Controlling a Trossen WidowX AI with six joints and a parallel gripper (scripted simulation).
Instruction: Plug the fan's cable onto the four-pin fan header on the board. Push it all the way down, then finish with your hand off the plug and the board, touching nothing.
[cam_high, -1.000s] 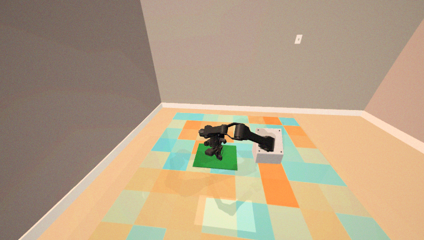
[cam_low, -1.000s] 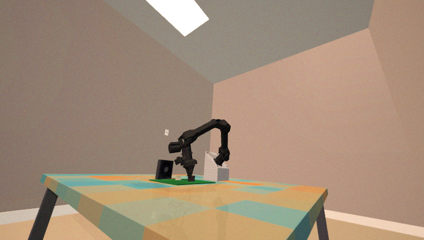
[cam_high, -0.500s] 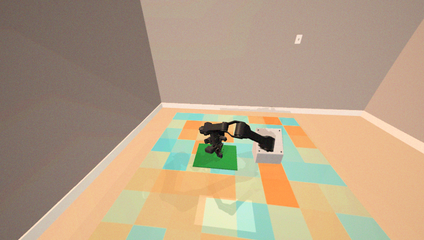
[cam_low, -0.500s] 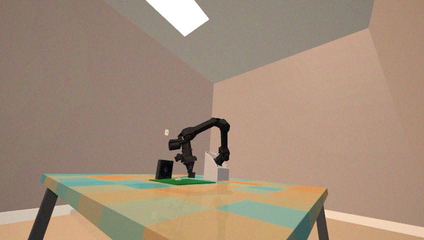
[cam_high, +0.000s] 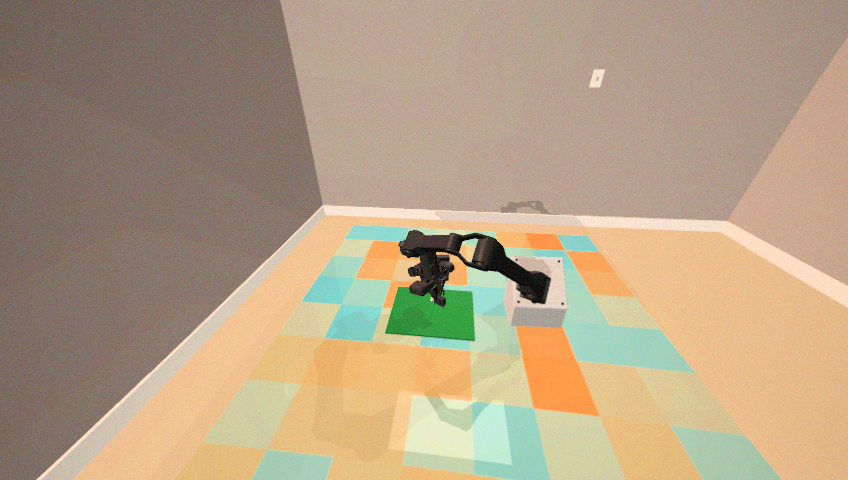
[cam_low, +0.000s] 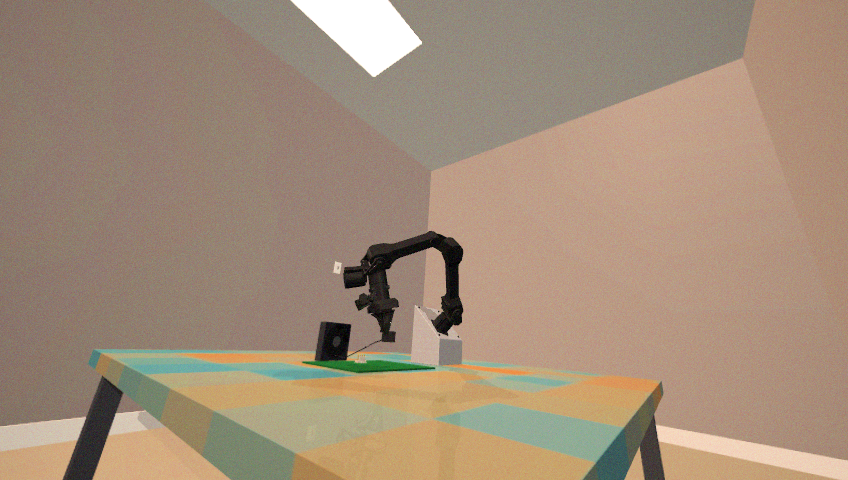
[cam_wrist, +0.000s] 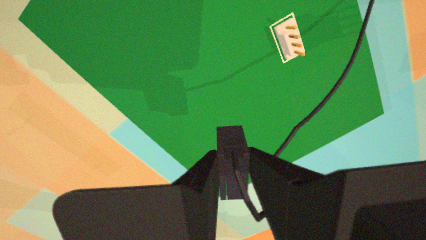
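The green board is 20 mm ahead of my gripper tip, 20 mm to the right of it and 100 mm below it. The rest, counted from my gripper tip: black plug 10 mm behind; then black fan 50 mm ahead, 200 mm to the right, 30 mm below.
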